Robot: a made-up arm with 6 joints. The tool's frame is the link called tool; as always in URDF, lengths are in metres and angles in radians. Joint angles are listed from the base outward.
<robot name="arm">
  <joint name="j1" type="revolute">
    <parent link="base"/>
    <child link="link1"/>
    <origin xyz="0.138 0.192 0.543"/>
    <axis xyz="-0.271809 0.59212 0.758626"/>
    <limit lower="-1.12" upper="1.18"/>
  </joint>
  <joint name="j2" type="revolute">
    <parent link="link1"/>
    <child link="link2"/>
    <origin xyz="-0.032 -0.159 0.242"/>
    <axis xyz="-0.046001 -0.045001 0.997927"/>
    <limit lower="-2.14" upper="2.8"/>
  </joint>
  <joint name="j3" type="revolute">
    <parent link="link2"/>
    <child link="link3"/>
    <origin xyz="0.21 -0.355 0"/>
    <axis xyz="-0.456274 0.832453 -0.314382"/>
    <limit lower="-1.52" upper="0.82"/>
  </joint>
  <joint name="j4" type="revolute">
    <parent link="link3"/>
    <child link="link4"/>
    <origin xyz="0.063 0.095 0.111"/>
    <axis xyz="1 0 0"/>
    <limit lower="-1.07" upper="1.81"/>
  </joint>
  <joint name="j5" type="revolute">
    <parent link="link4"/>
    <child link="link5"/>
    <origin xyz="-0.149 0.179 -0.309"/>
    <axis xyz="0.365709 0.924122 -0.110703"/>
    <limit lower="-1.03" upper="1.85"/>
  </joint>
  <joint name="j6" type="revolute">
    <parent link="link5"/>
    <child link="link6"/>
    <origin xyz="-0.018 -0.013 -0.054"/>
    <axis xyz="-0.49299 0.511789 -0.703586"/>
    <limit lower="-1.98" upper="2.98"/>
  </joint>
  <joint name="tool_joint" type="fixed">
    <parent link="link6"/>
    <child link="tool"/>
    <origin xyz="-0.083 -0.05 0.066" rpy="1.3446 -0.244 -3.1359"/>
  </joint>
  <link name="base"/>
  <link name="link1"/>
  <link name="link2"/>
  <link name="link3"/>
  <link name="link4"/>
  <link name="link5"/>
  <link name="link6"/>
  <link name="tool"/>
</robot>
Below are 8 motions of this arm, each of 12 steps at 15 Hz.
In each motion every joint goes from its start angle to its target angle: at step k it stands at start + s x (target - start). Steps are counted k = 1, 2, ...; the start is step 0. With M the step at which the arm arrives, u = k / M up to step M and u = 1 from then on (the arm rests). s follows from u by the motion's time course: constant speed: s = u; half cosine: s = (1 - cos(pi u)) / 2; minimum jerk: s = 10 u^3 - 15 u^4 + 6 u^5.
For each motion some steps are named. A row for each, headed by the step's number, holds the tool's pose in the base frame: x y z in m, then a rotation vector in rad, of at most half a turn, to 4 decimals.
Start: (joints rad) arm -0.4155 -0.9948 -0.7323 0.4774 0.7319 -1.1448
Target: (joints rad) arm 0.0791 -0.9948 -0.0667 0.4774 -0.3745 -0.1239
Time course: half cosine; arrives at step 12
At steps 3, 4, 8, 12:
3: 0.0562 -0.0040 0.5871 -1.2028 0.3195 2.1101
4: 0.0580 -0.0082 0.5932 -1.0167 0.4215 2.1577
8: 0.0879 -0.0070 0.6354 -0.1054 0.9234 2.1446
12: 0.1200 0.0054 0.6532 0.3023 1.1654 1.9717

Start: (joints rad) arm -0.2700 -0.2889 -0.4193 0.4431 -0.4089 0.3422
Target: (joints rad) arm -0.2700 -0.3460 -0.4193 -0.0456 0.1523 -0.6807
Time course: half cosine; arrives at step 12
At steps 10, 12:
10: 0.0731 -0.1425 0.5057 -0.7437 1.2845 2.4327
12: 0.0726 -0.1551 0.4968 -0.7895 1.2826 2.4504

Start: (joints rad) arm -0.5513 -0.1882 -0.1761 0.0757 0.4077 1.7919
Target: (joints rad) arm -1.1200 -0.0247 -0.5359 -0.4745 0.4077 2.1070
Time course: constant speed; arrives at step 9
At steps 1, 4, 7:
1: 0.1314 -0.0378 0.6223 2.5275 0.8715 1.2074
4: 0.1087 -0.0776 0.5712 2.4366 0.6161 1.0921
7: 0.0848 -0.1251 0.5270 2.3555 0.3095 0.9757

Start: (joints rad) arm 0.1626 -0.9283 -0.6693 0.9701 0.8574 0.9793
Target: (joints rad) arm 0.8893 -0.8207 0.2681 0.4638 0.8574 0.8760
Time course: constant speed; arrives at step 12
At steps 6, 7, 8, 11, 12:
6: 0.3393 0.0687 0.8455 -1.7690 -0.6713 -1.6153
7: 0.3636 0.0771 0.8188 -1.8784 -0.6904 -1.4807
8: 0.3835 0.0853 0.7914 -1.9813 -0.7146 -1.3397
11: 0.4187 0.1051 0.7113 -2.2470 -0.8135 -0.8811
12: 0.4238 0.1095 0.6873 -2.3195 -0.8538 -0.7172

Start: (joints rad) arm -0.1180 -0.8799 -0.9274 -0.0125 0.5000 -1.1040
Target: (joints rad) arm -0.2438 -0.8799 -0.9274 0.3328 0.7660 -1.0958
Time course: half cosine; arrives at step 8
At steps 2, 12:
2: 0.1077 -0.1468 0.5184 -1.3837 0.8425 2.1914
12: 0.0896 -0.0416 0.5702 -1.5471 0.3219 2.2949

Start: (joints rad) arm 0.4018 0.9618 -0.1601 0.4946 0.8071 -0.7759
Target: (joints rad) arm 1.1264 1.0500 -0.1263 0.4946 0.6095 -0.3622
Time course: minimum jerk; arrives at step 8
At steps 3, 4, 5, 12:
3: 0.2674 0.0809 0.6573 -0.2046 0.0659 -1.0862
4: 0.2941 0.1070 0.6542 -0.2707 0.0282 -0.9207
5: 0.3161 0.1368 0.6476 -0.3214 -0.0034 -0.7518
12: 0.3356 0.1765 0.6354 -0.3634 -0.0330 -0.5428

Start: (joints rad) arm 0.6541 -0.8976 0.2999 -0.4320 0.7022 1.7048
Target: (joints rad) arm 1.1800 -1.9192 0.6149 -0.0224 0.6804 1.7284
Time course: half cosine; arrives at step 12
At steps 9, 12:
9: 0.2456 -0.0324 0.6352 2.8349 -0.1210 -1.0998
12: 0.2583 -0.0144 0.6348 2.8207 -0.3054 -1.0183

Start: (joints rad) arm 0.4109 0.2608 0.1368 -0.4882 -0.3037 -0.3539
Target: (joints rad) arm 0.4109 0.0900 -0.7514 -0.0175 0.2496 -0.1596
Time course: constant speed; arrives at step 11
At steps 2, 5, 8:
2: 0.3569 -0.2124 0.5707 0.5854 -1.8046 -1.4810
5: 0.3378 -0.1490 0.5496 0.5353 -1.6275 -1.7996
8: 0.3230 -0.0893 0.5545 0.5074 -1.3736 -2.0362

